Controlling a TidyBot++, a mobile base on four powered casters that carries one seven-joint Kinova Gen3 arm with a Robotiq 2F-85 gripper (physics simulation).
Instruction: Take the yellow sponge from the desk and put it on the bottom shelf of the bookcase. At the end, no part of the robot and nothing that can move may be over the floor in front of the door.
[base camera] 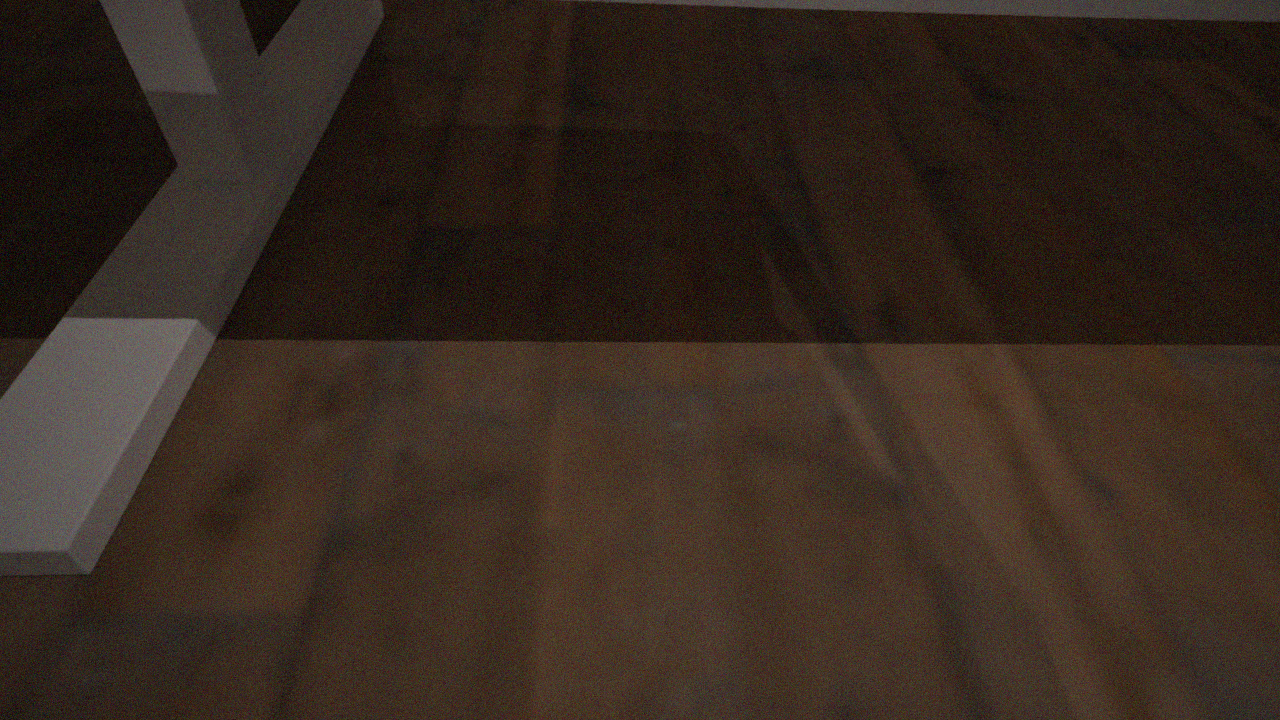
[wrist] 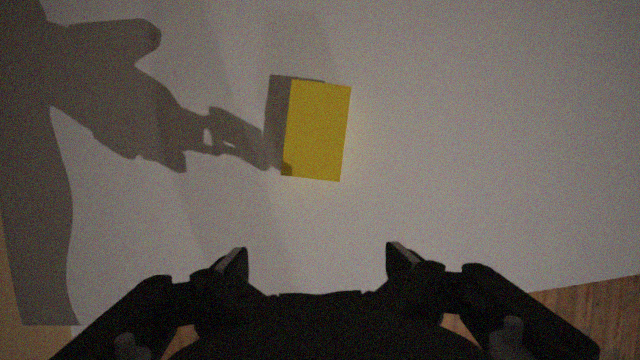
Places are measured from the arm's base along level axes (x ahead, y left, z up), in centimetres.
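Pixels of known places: gripper, fingertip midpoint: (wrist: 317, 260).
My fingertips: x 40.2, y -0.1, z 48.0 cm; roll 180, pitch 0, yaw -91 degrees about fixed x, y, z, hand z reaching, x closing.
Observation:
Behind a point stands the place of what it marks.
The yellow sponge (wrist: 316, 131) @(y -0.6, x 49.5, z 36.8 cm) lies on the white desk top (wrist: 480, 150) @(y -21.6, x 47.1, z 32.3 cm) in the wrist view, a little above the middle of the picture, its long side running nearly up and down the picture. My gripper (wrist: 317, 260) @(y -0.1, x 40.2, z 48.0 cm) is open, with nothing between its fingers. It hangs above the desk, and the sponge shows beyond the fingertips, roughly in line with the gap between them. The arm's shadow lies to the left and its tip touches the sponge's lower left corner. The bookcase and the door do not show in either view.
In the base camera view a white desk leg with a long foot (base camera: 107, 402) stands on the wooden floor (base camera: 626, 537) @(y -1.7, x 31.2, z -39.6 cm) at the left. A pale strip (base camera: 895, 7) @(y -35.7, x 106.7, z -39.1 cm) runs along the top edge. In the wrist view the desk's edge runs across the lower right, with wooden floor beyond.

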